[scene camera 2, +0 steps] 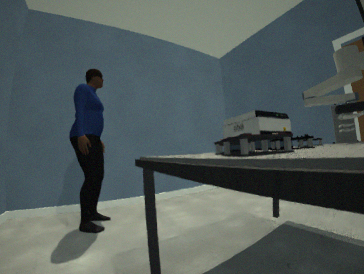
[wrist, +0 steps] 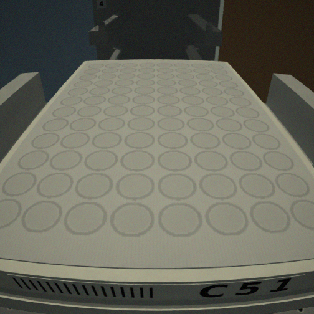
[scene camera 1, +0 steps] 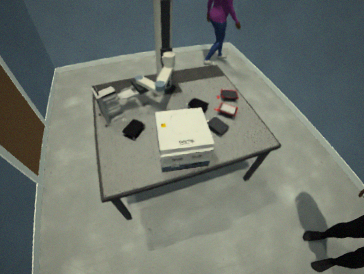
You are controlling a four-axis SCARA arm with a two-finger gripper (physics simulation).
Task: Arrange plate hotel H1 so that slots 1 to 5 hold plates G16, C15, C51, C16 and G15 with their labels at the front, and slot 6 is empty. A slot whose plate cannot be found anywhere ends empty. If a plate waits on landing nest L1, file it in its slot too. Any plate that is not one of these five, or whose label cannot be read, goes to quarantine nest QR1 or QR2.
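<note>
My gripper (wrist: pixel 155 89) (scene camera 1: pixel 128 94) is shut on plate C51 (wrist: pixel 156 175), a pale plate held level by its long sides. Its label C51 reads upright on the near end in the wrist view. The plate is in front of hotel H1 (scene camera 1: pixel 106 92) (wrist: pixel 157 32), apart from it. Beyond the plate, the hotel's back panel shows the number 4 and two pairs of brackets with no plate on their visible parts. The held plate hides the lower slots. The other plates' labels are not readable in the scene views.
A large white instrument (scene camera 1: pixel 184 129) (scene camera 2: pixel 257 124) stands mid-table. Two red-edged nests (scene camera 1: pixel 236 98) (scene camera 1: pixel 219 109) are at the right, the nearer holding a pale plate. Black nests (scene camera 1: pixel 133 129) (scene camera 1: pixel 198 104) (scene camera 1: pixel 218 126) lie around the instrument. Two people stand off the table.
</note>
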